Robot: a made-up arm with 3 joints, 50 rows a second.
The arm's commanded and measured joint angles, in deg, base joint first. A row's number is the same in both.
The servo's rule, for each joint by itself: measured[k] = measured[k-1] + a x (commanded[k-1-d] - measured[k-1]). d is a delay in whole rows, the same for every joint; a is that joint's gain. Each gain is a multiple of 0.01, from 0.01 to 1. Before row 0 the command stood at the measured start. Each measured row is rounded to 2 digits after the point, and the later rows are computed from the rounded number. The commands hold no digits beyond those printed.
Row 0, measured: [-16.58 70.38 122.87]
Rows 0 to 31, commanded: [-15.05 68.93 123.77]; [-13.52 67.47 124.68]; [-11.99 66.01 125.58]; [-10.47 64.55 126.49]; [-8.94 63.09 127.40]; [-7.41 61.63 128.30]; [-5.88 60.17 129.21]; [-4.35 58.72 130.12]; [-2.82 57.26 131.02]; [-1.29 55.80 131.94]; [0.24 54.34 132.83]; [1.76 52.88 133.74]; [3.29 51.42 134.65]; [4.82 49.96 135.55]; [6.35 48.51 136.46]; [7.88 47.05 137.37]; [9.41 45.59 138.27]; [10.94 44.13 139.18]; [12.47 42.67 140.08]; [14.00 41.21 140.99]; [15.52 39.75 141.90]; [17.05 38.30 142.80]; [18.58 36.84 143.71]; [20.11 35.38 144.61]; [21.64 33.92 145.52]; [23.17 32.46 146.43]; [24.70 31.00 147.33]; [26.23 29.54 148.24]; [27.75 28.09 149.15]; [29.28 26.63 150.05]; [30.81 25.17 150.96]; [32.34 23.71 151.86]
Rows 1 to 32, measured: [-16.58 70.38 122.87]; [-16.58 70.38 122.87]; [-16.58 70.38 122.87]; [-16.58 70.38 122.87]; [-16.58 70.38 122.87]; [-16.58 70.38 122.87]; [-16.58 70.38 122.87]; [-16.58 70.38 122.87]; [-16.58 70.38 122.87]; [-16.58 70.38 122.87]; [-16.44 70.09 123.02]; [-16.18 69.57 123.30]; [-15.80 68.86 123.69]; [-15.32 68.00 124.17]; [-14.75 67.02 124.72]; [-14.09 65.94 125.33]; [-13.35 64.79 125.99]; [-12.54 63.58 126.69]; [-11.67 62.32 127.43]; [-10.74 61.02 128.20]; [-9.75 59.68 128.99]; [-8.71 58.32 129.80]; [-7.63 56.94 130.62]; [-6.51 55.54 131.46]; [-5.35 54.13 132.31]; [-4.16 52.71 133.17]; [-2.94 51.29 134.04]; [-1.69 49.86 134.91]; [-0.42 48.42 135.79]; [0.88 46.98 136.67]; [2.20 45.53 137.56]; [3.54 44.08 138.45]
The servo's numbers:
d 10
a 0.09 0.20 0.17

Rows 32 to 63, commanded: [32.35 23.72 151.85]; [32.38 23.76 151.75]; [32.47 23.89 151.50]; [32.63 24.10 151.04]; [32.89 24.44 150.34]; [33.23 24.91 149.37]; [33.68 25.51 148.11]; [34.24 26.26 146.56]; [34.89 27.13 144.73]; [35.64 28.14 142.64]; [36.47 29.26 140.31]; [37.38 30.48 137.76]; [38.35 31.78 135.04]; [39.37 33.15 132.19]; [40.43 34.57 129.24]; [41.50 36.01 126.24]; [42.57 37.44 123.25]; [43.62 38.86 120.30]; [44.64 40.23 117.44]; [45.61 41.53 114.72]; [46.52 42.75 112.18]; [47.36 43.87 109.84]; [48.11 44.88 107.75]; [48.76 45.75 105.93]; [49.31 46.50 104.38]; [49.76 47.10 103.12]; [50.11 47.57 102.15]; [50.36 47.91 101.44]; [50.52 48.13 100.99]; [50.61 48.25 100.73]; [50.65 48.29 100.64]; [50.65 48.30 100.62]
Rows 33 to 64, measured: [4.89 42.63 139.34]; [6.26 41.18 140.24]; [7.64 39.73 141.14]; [9.04 38.28 142.04]; [10.45 36.82 142.94]; [11.87 35.36 143.84]; [13.30 33.91 144.74]; [14.74 32.45 145.64]; [16.19 30.99 146.54]; [17.64 29.53 147.44]; [18.96 28.37 148.19]; [20.17 27.45 148.80]; [21.28 26.74 149.26]; [22.30 26.21 149.56]; [23.25 25.86 149.69]; [24.15 25.67 149.64]; [25.01 25.64 149.38]; [25.84 25.76 148.90]; [26.65 26.03 148.19]; [27.46 26.45 147.25]; [28.27 27.01 146.07]; [29.09 27.70 144.66]; [29.92 28.52 143.02]; [30.77 29.45 141.18]; [31.64 30.47 139.15]; [32.53 31.58 136.96]; [33.43 32.75 134.63]; [34.35 33.97 132.19]; [35.28 35.22 129.68]; [36.21 36.48 127.14]; [37.14 37.73 124.60]; [38.06 38.96 122.09]
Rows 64 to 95, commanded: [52.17 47.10 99.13]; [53.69 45.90 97.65]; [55.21 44.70 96.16]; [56.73 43.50 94.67]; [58.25 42.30 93.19]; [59.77 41.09 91.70]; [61.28 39.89 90.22]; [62.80 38.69 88.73]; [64.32 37.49 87.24]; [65.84 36.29 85.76]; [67.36 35.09 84.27]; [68.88 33.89 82.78]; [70.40 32.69 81.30]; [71.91 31.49 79.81]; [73.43 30.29 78.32]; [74.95 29.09 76.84]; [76.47 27.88 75.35]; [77.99 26.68 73.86]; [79.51 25.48 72.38]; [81.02 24.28 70.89]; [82.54 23.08 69.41]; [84.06 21.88 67.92]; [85.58 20.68 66.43]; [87.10 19.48 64.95]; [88.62 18.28 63.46]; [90.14 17.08 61.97]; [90.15 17.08 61.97]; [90.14 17.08 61.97]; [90.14 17.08 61.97]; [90.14 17.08 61.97]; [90.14 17.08 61.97]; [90.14 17.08 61.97]
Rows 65 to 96, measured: [38.96 40.14 119.65]; [39.84 41.26 117.32]; [40.69 42.31 115.12]; [41.51 43.27 113.08]; [42.28 44.13 111.22]; [43.01 44.89 109.56]; [43.69 45.54 108.10]; [44.31 46.08 106.85]; [44.88 46.52 105.79]; [45.40 46.88 104.91]; [46.01 46.92 103.93]; [46.70 46.72 102.86]; [47.47 46.32 101.72]; [48.30 45.76 100.52]; [49.20 45.07 99.27]; [50.15 44.27 97.98]; [51.15 43.39 96.66]; [52.20 42.45 95.31]; [53.29 41.46 93.94]; [54.42 40.43 92.55]; [55.58 39.36 91.14]; [56.78 38.27 89.72]; [58.01 37.15 88.29]; [59.26 36.02 86.85]; [60.54 34.87 85.40]; [61.84 33.71 83.94]; [63.16 32.54 82.48]; [64.49 31.37 81.01]; [65.84 30.19 79.54]; [67.21 29.01 78.07]; [68.59 27.82 76.60]; [69.98 26.63 75.12]
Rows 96 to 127, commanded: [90.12 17.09 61.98]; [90.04 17.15 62.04]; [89.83 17.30 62.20]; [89.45 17.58 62.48]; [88.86 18.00 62.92]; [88.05 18.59 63.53]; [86.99 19.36 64.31]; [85.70 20.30 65.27]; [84.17 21.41 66.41]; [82.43 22.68 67.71]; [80.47 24.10 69.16]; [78.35 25.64 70.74]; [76.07 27.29 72.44]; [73.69 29.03 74.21]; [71.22 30.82 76.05]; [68.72 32.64 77.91]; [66.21 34.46 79.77]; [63.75 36.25 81.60]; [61.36 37.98 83.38]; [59.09 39.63 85.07]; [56.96 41.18 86.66]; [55.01 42.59 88.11]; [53.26 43.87 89.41]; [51.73 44.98 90.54]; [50.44 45.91 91.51]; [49.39 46.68 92.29]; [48.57 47.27 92.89]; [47.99 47.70 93.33]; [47.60 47.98 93.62]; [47.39 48.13 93.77]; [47.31 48.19 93.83]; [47.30 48.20 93.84]
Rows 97 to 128, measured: [71.38 25.44 73.64]; [72.79 24.25 72.16]; [74.21 23.06 70.68]; [75.64 21.86 69.20]; [76.95 20.90 67.97]; [78.14 20.14 66.95]; [79.22 19.53 66.10]; [80.20 19.04 65.40]; [81.09 18.65 64.82]; [81.90 18.34 64.34]; [82.64 18.09 63.94]; [83.31 17.90 63.62]; [83.90 17.78 63.38]; [84.40 17.74 63.23]; [84.80 17.79 63.18]; [85.09 17.95 63.24]; [85.26 18.23 63.42]; [85.30 18.64 63.73]; [85.20 19.19 64.19]; [84.95 19.89 64.79]; [84.55 20.73 65.53]; [83.99 21.71 66.42]; [83.28 22.83 67.44]; [82.42 24.07 68.59]; [81.41 25.42 69.86]; [80.27 26.86 71.23]; [79.00 28.38 72.68]; [77.63 29.95 74.20]; [76.17 31.56 75.76]; [74.63 33.17 77.34]; [73.04 34.77 78.92]; [71.42 36.33 80.48]
